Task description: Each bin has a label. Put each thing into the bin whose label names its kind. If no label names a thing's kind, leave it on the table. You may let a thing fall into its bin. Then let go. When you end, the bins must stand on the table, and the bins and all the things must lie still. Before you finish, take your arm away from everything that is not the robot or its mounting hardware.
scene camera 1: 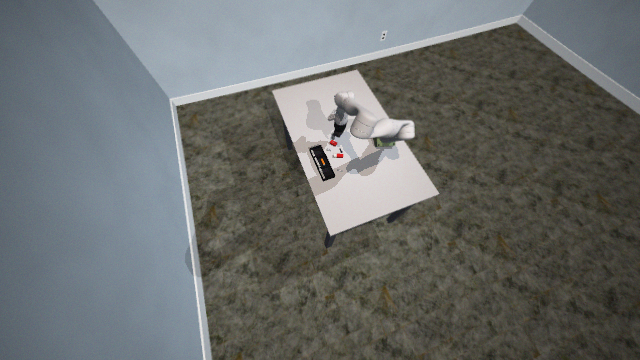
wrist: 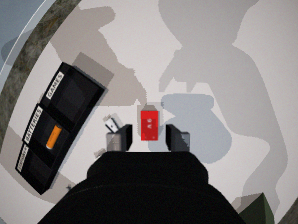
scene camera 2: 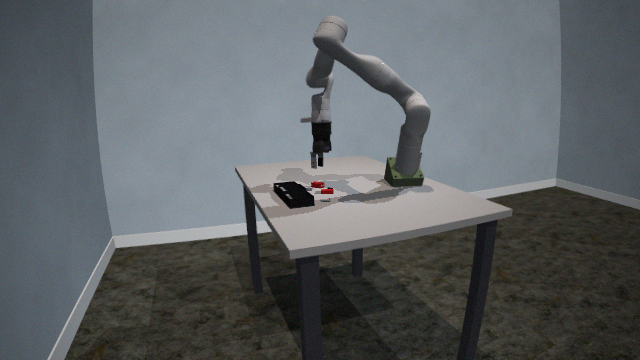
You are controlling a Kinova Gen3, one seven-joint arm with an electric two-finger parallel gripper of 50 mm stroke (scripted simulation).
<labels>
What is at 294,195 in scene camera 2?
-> A black bin.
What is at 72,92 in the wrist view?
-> A black bin.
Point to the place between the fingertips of the gripper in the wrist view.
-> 149,133
</labels>
